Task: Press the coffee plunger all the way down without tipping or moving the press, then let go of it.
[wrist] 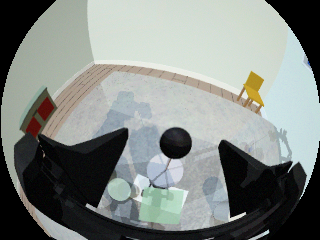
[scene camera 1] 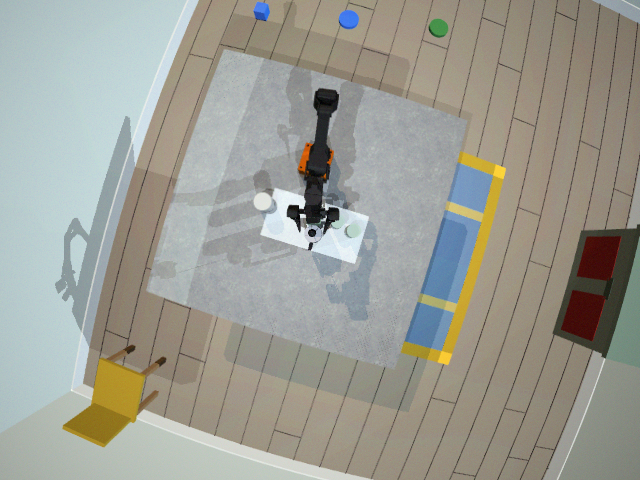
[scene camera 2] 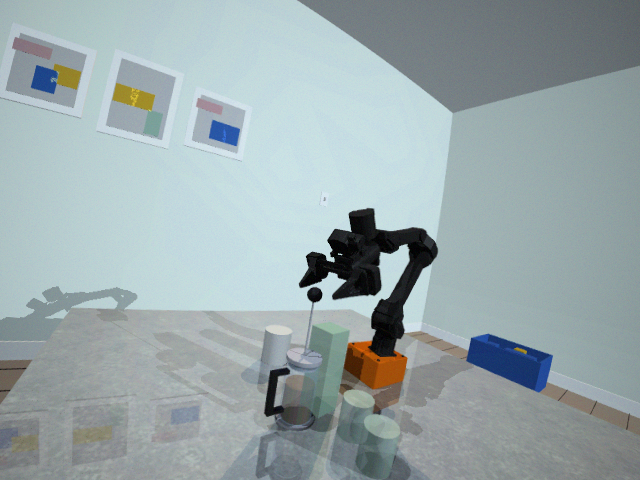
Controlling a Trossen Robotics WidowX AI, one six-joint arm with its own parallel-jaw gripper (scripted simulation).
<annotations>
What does my gripper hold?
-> Nothing.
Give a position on a tall pale green block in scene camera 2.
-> At 330,340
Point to a glass coffee press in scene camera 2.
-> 294,413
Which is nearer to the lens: the glass coffee press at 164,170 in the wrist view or the tall pale green block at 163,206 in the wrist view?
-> The tall pale green block.
</annotations>
